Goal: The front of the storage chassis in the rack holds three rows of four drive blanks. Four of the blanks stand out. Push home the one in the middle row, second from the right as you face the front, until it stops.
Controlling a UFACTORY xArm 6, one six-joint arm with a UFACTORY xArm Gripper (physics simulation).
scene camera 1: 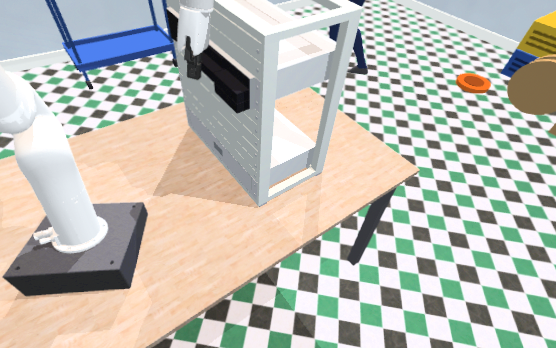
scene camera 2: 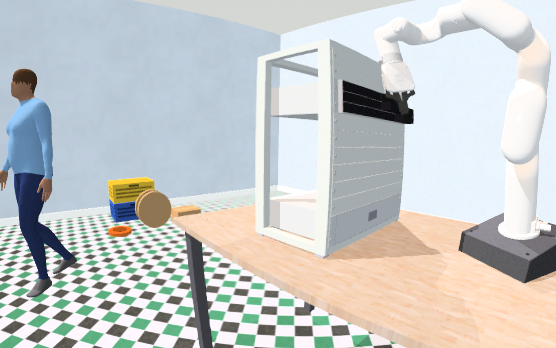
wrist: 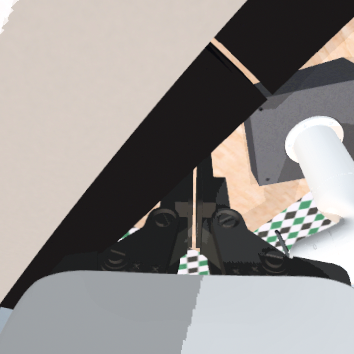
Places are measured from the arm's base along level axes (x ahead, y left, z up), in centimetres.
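Pixels of known places: gripper, between the fingertips: point(scene camera 1: 193, 77) point(scene camera 2: 405, 114) point(wrist: 194, 174); arm's base, origin of its link: point(scene camera 1: 81, 234) point(scene camera 2: 518, 230) point(wrist: 312, 139).
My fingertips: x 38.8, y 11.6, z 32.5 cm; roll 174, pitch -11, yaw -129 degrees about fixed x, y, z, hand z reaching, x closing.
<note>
For each thing: its top centre in the pictures, then the offset to it from my fingertips. "spot": a spot on its surface instead. Level surfaces: height alone.
- storage chassis, centre of its top: point(scene camera 2: 341, 64) dx +20.6, dy +8.9, dz +17.4 cm
- low blank, a spot on its surface: point(scene camera 1: 238, 98) spot: dx +5.9, dy -15.7, dz +2.1 cm
- black block, a spot on its surface: point(wrist: 285, 45) spot: dx +4.7, dy -6.1, dz +3.4 cm
- wooden table, height of its surface: dz -41.2 cm
The storage chassis point(scene camera 1: 253, 90) point(scene camera 2: 340, 96) point(wrist: 90, 80) sits high in the rack point(scene camera 1: 265, 120) point(scene camera 2: 324, 150). Its black drive blanks point(scene camera 1: 220, 70) point(scene camera 2: 361, 98) run across the front. A low blank point(scene camera 1: 238, 98) point(scene camera 2: 410, 118) stands out at the right end as one faces the front. In the wrist view, black blank tops point(wrist: 145, 140) cross diagonally, with a gap near another black block point(wrist: 285, 45). My gripper point(scene camera 1: 194, 76) point(scene camera 2: 404, 111) point(wrist: 194, 174) is shut and empty, pointing down close at the blanks' front. The middle-row blank, second from the right, cannot be told apart; contact and its depth are hidden.
The rack stands on the wooden table point(scene camera 1: 200, 240) point(scene camera 2: 370, 280). The robot base point(scene camera 1: 100, 265) point(scene camera 2: 515, 250) point(wrist: 275, 130) is in front of it. A blue cart point(scene camera 1: 115, 47) stands behind the table. A person point(scene camera 2: 30, 130) is on the floor beyond, near stacked crates point(scene camera 2: 131, 190) and an orange ring point(scene camera 2: 111, 231).
</note>
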